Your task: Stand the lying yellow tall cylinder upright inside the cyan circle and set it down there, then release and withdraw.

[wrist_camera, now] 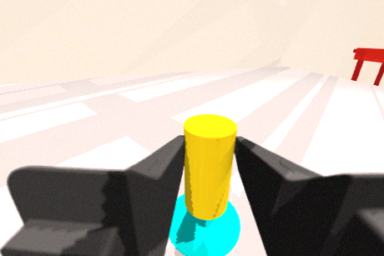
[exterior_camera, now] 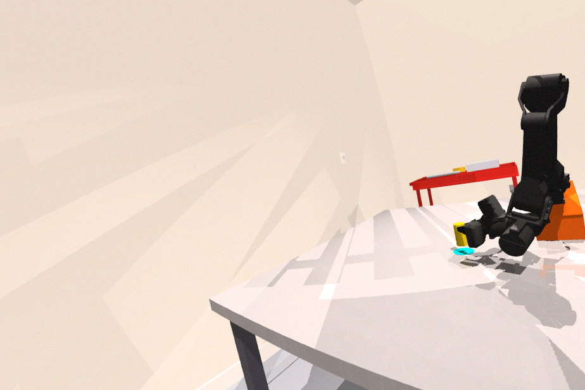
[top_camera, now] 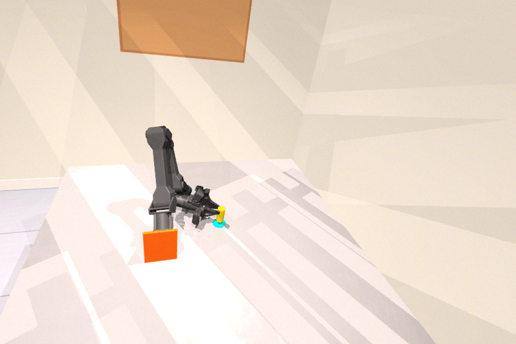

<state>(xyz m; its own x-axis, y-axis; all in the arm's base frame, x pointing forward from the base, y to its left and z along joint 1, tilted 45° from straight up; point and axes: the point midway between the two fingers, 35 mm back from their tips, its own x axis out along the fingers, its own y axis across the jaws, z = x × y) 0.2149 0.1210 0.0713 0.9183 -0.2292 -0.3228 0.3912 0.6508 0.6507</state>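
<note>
Now: gripper tip 2 cm above the yellow cylinder. The rest, counted from my gripper tip: cyan circle: 8 cm below.
</note>
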